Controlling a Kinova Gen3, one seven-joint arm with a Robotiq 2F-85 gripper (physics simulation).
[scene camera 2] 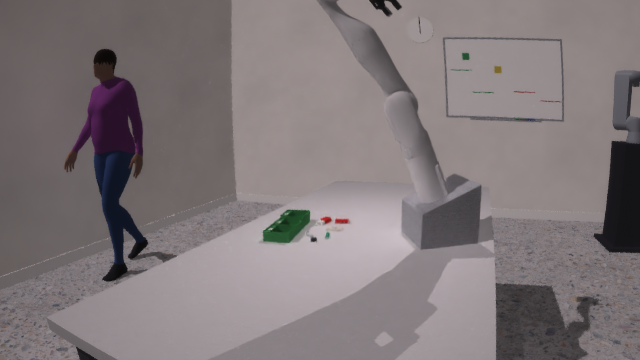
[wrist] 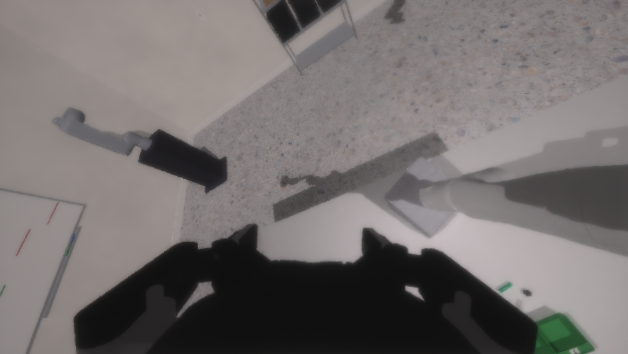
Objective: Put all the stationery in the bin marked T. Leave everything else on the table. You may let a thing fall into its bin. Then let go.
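Places are measured from the arm's base along level axes (x right, y ahead, z up), in millimetres.
Pixels of known places: gripper, between the fingertips: [scene camera 2: 395, 12] [wrist: 310, 237]; arm's base, origin of its link: [scene camera 2: 433, 196] [wrist: 433, 197].
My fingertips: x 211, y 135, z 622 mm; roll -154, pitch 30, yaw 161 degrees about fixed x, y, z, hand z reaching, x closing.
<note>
For each thing: its top centre in the pictures, then the offset to it from my fingertips. Level surfaces: height alone.
- green bin tray, centre of its top: [scene camera 2: 288, 219] [wrist: 533, 350] dx -233, dy +340, dz -717 mm
- red block, centre of its top: [scene camera 2: 342, 219] dx -102, dy +191, dz -742 mm
- table, height of its surface: dz -756 mm
A green bin tray [scene camera 2: 276, 235] [wrist: 576, 331] with compartments stands on the table; I cannot read its letters. Beside it lie small things: a red and white one [scene camera 2: 326, 219], a red block [scene camera 2: 342, 221], a pale flat one [scene camera 2: 334, 229], a green one [scene camera 2: 327, 235] [wrist: 505, 287] and a black one [scene camera 2: 313, 239] [wrist: 526, 292] with a thin grey part near it. They are too small to tell which are stationery. My gripper [scene camera 2: 394, 10] [wrist: 310, 237] is open and empty, high above the table. Part of the tray is cut off in the wrist view.
My arm's grey base block [scene camera 2: 450, 222] stands on the table [scene camera 2: 280, 290], right of the small things. A person [scene camera 2: 112, 115] is beyond the table's left side. Another arm on a black pedestal [scene camera 2: 622, 195] [wrist: 182, 159] and a shelf rack [wrist: 326, 46] stand away from the table.
</note>
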